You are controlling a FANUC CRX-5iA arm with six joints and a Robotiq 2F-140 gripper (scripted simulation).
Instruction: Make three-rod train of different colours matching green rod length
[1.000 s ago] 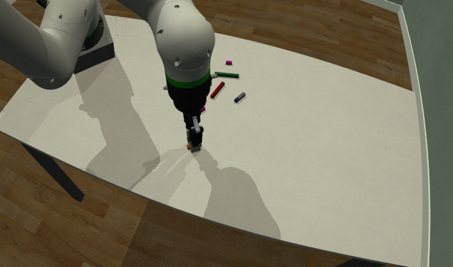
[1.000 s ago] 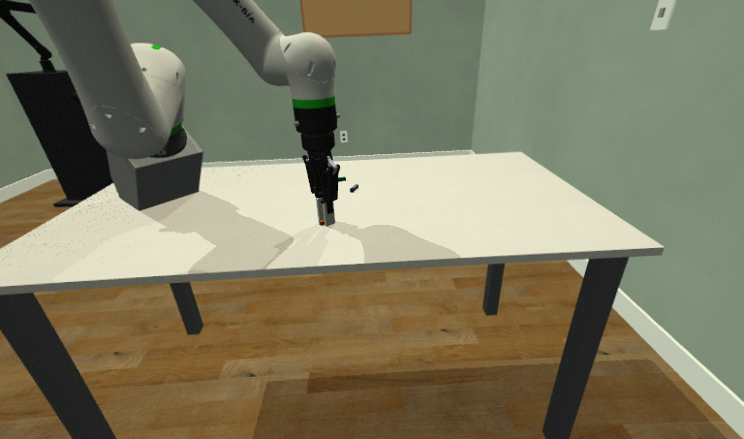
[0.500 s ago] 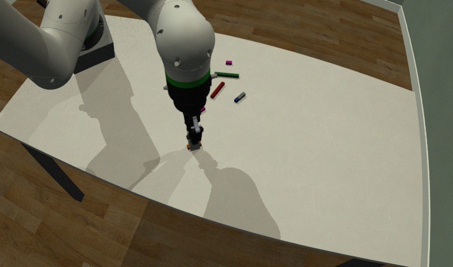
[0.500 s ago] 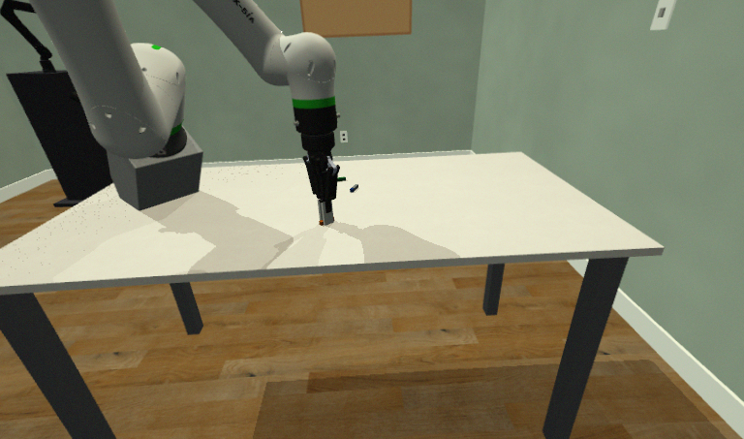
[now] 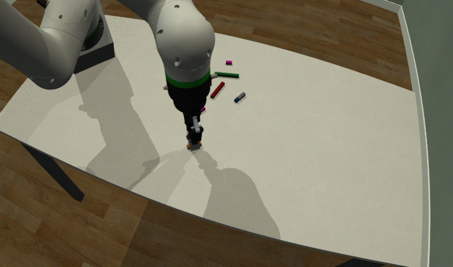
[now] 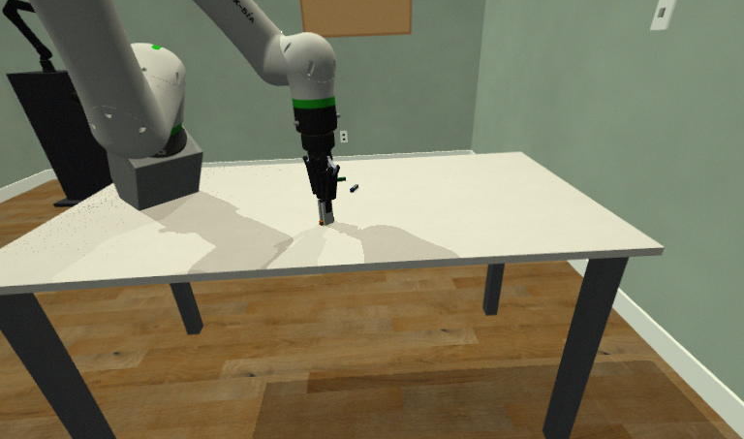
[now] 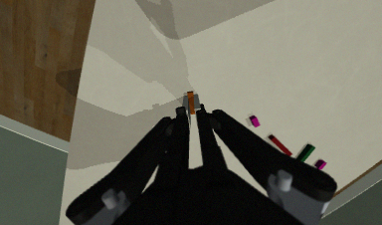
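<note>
My hand is 50 mm short of the grey rod, 220 mm to the right of it and 30 mm above it. The rest, counted from my hand: orange rod: 30 mm below; then red rod: 20 mm behind, 210 mm to the left, 30 mm below; then small blue rod: 40 mm ahead, 200 mm to the left, 30 mm below.
</note>
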